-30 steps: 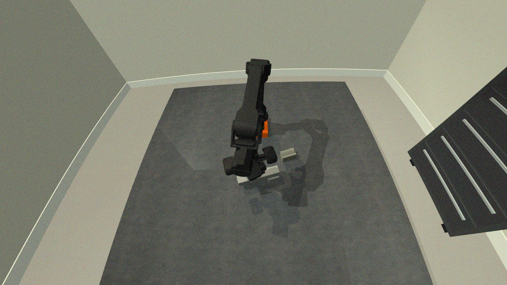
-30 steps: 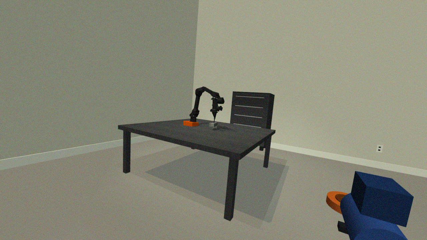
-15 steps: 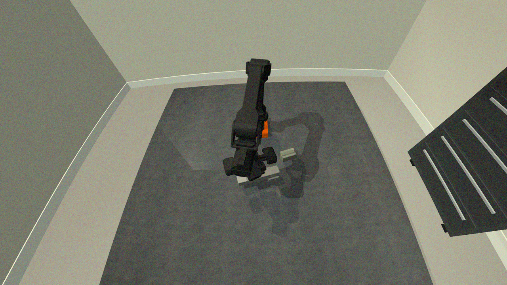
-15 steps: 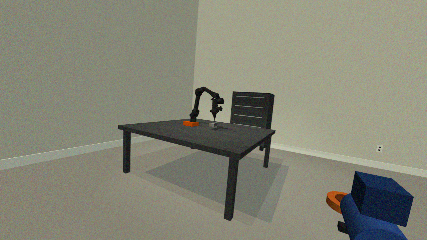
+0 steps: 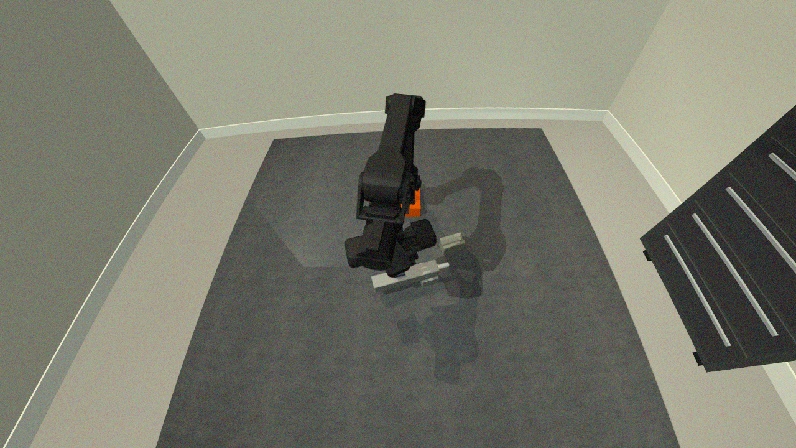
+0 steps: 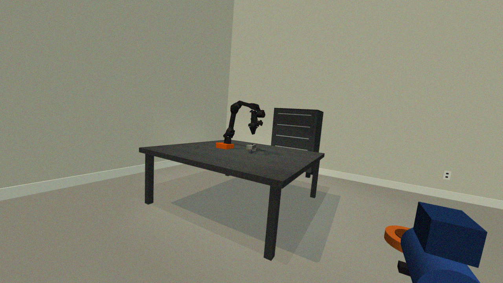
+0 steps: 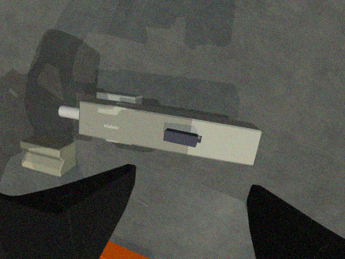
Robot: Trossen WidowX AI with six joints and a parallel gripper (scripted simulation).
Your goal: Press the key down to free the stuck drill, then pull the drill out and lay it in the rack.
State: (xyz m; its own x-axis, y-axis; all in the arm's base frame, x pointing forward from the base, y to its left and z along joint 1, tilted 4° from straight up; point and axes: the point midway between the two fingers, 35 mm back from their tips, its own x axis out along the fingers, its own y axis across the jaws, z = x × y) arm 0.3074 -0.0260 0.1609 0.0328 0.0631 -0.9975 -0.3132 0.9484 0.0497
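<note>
My gripper tip is now 120 mm above the drill, 90 mm to the right of it and 30 mm past it. From my gripper tip the other things lie so: small blue key (120 mm below, 10 mm behind); then rack (160 mm to the left, 150 mm below, 140 mm behind).
</note>
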